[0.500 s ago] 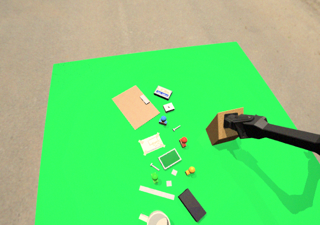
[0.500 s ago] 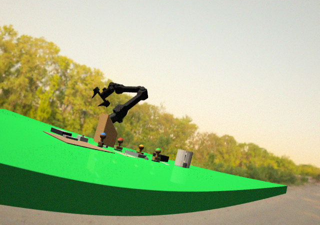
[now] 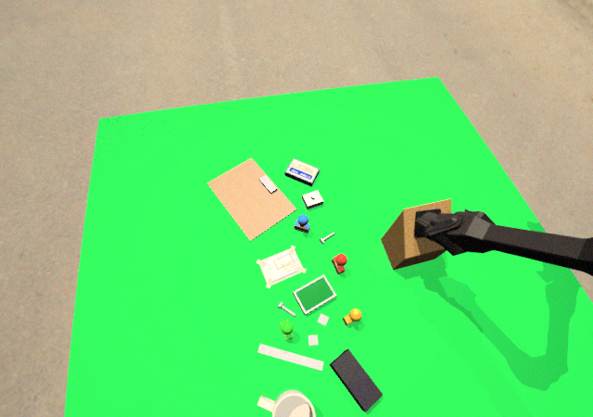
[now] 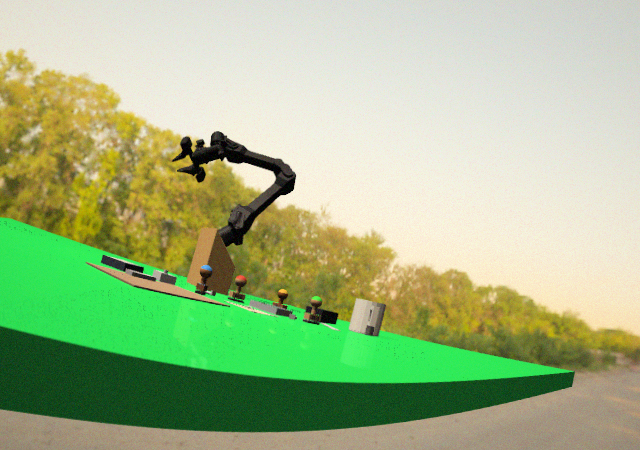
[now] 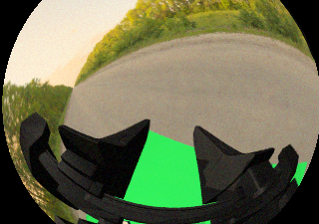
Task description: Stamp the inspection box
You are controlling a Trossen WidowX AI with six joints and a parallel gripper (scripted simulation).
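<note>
Right now the green-knobbed stamp is 730 mm ahead of my gripper tip, 300 mm to the left of it and 390 mm below it. The rest, counted from my gripper tip: yellow stamp: 580 mm ahead, 300 mm to the left, 390 mm below; then labelled box: 620 mm ahead, 140 mm to the right, 390 mm below; then red-knobbed stamp: 580 mm ahead, 170 mm to the left, 390 mm below.
</note>
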